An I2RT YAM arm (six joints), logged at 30 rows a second.
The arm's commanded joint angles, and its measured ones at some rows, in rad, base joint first. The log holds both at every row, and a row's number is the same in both.
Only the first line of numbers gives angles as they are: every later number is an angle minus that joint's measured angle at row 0.
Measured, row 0: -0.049 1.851 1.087 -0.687 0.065 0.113
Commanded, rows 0 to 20: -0.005 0.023 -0.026 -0.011 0.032 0.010; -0.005 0.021 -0.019 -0.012 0.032 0.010; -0.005 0.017 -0.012 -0.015 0.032 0.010; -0.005 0.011 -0.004 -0.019 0.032 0.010; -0.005 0.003 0.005 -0.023 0.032 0.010; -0.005 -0.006 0.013 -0.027 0.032 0.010; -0.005 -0.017 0.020 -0.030 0.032 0.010; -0.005 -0.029 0.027 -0.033 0.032 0.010; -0.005 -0.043 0.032 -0.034 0.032 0.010; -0.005 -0.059 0.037 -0.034 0.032 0.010; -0.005 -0.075 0.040 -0.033 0.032 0.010; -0.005 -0.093 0.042 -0.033 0.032 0.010; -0.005 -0.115 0.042 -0.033 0.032 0.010; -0.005 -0.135 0.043 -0.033 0.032 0.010; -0.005 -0.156 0.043 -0.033 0.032 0.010; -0.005 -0.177 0.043 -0.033 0.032 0.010; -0.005 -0.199 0.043 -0.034 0.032 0.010; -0.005 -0.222 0.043 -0.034 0.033 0.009; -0.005 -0.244 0.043 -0.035 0.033 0.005; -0.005 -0.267 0.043 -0.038 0.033 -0.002; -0.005 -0.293 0.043 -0.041 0.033 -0.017
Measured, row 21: -0.001 -0.229 0.008 -0.033 0.027 -0.004
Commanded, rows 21 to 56: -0.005 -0.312 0.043 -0.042 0.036 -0.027; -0.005 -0.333 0.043 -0.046 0.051 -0.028; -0.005 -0.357 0.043 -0.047 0.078 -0.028; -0.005 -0.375 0.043 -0.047 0.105 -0.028; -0.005 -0.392 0.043 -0.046 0.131 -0.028; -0.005 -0.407 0.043 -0.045 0.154 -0.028; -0.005 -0.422 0.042 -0.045 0.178 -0.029; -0.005 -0.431 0.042 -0.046 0.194 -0.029; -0.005 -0.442 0.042 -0.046 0.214 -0.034; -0.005 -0.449 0.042 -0.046 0.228 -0.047; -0.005 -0.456 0.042 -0.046 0.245 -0.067; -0.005 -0.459 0.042 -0.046 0.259 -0.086; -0.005 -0.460 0.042 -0.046 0.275 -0.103; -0.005 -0.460 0.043 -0.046 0.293 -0.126; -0.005 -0.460 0.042 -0.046 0.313 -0.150; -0.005 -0.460 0.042 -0.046 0.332 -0.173; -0.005 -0.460 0.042 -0.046 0.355 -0.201; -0.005 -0.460 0.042 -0.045 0.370 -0.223; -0.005 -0.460 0.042 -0.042 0.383 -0.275; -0.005 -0.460 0.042 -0.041 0.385 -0.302; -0.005 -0.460 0.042 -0.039 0.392 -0.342; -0.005 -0.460 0.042 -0.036 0.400 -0.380; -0.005 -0.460 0.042 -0.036 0.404 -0.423; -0.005 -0.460 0.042 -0.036 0.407 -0.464; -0.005 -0.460 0.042 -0.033 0.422 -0.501; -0.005 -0.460 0.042 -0.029 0.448 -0.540; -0.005 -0.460 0.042 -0.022 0.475 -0.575; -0.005 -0.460 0.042 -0.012 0.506 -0.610; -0.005 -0.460 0.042 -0.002 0.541 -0.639; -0.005 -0.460 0.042 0.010 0.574 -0.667; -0.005 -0.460 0.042 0.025 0.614 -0.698; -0.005 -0.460 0.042 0.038 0.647 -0.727; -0.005 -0.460 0.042 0.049 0.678 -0.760; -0.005 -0.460 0.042 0.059 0.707 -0.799; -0.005 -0.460 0.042 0.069 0.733 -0.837; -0.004 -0.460 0.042 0.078 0.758 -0.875
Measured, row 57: -0.002 -0.443 0.008 0.059 0.604 -0.714
